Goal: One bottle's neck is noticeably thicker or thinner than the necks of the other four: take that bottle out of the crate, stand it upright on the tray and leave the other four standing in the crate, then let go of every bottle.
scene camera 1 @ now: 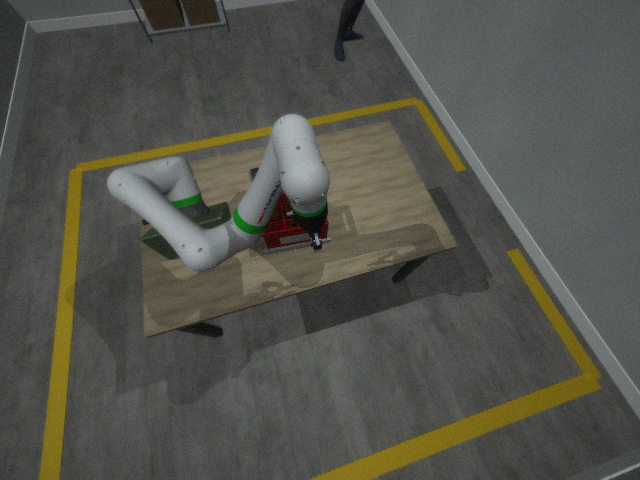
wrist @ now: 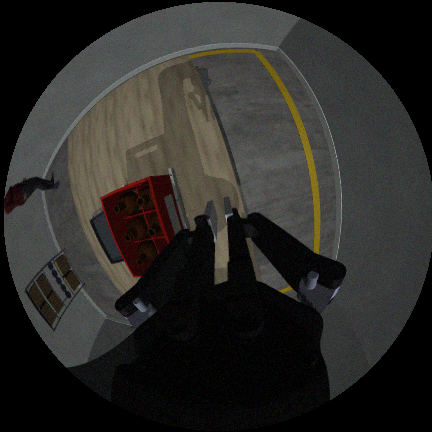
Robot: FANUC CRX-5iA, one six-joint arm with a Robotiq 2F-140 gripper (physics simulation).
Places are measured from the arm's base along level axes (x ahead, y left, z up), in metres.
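Pixels of known places: gripper, fingertip midpoint: (scene camera 1: 316,248) (wrist: 220,207); arm's base, origin of the base link: (scene camera 1: 193,216).
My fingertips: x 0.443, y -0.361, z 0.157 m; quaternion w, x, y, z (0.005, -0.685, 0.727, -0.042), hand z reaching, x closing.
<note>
For each thing: its top centre in the pictures, then the offset to it from my fingertips. Level surfaces: height alone.
- red crate, middle of its top: (wrist: 135,236) (scene camera 1: 292,209) dx -0.032, dy +0.240, dz -0.108 m
- bottle, middle of its top: (wrist: 115,208) dx +0.061, dy +0.278, dz -0.120 m
- wooden table, its level: dz -0.284 m
The red crate (scene camera 1: 271,241) (wrist: 162,200) stands on the table. In the wrist view five brown bottles stand in it: one bottle (wrist: 130,202), a second (wrist: 145,198), a third (wrist: 134,231), a fourth (wrist: 152,231) and a fifth (wrist: 145,252). Their necks are dark and small; I cannot tell which differs. The dark grey tray (scene camera 1: 253,173) (wrist: 103,232) lies beside the crate and bears no visible bottle; the arm hides much of it in the scene view. My gripper (scene camera 1: 317,245) (wrist: 220,207) is shut to a narrow gap, empty, above the crate's front right side, beside the bottles.
A green box (scene camera 1: 217,215) stands near the arm's base. The wooden table (scene camera 1: 369,175) (wrist: 107,135) carries the crate and tray. A person (scene camera 1: 347,25) (wrist: 32,187) and a rack (scene camera 1: 188,27) are beyond the yellow floor line (scene camera 1: 206,142).
</note>
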